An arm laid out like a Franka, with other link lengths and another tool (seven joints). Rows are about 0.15 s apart.
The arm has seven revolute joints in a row. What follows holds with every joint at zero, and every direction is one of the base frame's. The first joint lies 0.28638 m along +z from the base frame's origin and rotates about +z. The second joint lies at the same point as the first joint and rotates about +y. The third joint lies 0.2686 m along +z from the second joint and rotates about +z. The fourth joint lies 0.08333 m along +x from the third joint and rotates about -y. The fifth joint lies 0.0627 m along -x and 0.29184 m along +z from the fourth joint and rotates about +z. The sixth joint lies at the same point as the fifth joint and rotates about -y. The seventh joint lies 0.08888 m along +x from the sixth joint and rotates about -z. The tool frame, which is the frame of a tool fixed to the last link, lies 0.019 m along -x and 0.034 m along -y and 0.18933 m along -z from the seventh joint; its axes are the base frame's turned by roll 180, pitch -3.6 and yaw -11 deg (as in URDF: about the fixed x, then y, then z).
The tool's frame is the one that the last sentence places.
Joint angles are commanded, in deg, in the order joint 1, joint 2, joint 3, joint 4, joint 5, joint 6, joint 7. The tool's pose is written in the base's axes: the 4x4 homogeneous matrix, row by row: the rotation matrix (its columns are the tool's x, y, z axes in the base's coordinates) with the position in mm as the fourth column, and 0 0 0 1 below. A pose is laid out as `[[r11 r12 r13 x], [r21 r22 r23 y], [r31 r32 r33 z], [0 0 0 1]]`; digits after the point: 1 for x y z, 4 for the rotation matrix.
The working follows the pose.
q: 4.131 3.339 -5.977 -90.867 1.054 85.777 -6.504
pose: [[0.9903 -0.1108 -0.0838 438.5], [-0.1103 -0.9938 0.0101 -45.8], [-0.0844 -0.0008 -0.9964 392.4], [0 0 0 1]]
Where each joint sits with the arm in this pose, in the base's axes (m; each line is computed from the numbers above, not from the rounded line before):
joint 1: 0.0000 0.0000 0.2864
joint 2: 0.0000 0.0000 0.2864
joint 3: 0.0156 0.0011 0.5545
joint 4: 0.0988 -0.0016 0.5497
joint 5: 0.3942 -0.0108 0.5909
joint 6: 0.3942 -0.0108 0.5909
joint 7: 0.4821 -0.0136 0.5779
the tool: 0.4385 -0.0458 0.3924

